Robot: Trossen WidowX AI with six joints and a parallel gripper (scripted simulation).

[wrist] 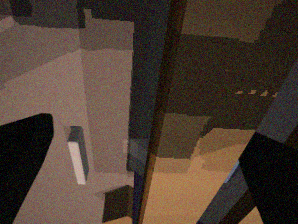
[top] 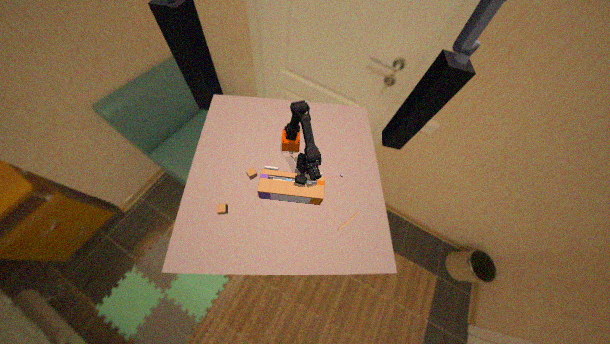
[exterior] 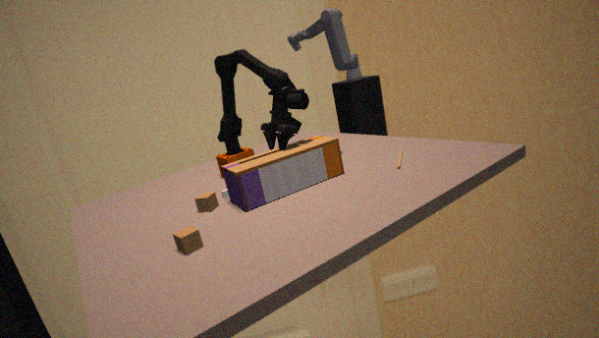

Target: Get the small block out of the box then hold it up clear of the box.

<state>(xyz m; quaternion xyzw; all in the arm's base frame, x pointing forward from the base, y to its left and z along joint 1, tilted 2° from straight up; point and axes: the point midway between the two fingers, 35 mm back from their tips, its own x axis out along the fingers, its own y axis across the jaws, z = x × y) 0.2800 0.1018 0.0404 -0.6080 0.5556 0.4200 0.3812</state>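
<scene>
Now: the box 4 cm ahead of my gripper tip, 2 cm to the right of it and 5 cm below it. From my gripper tip the other things lie so: thin wooden stick 19 cm ahead, 39 cm to the left, 11 cm below.
</scene>
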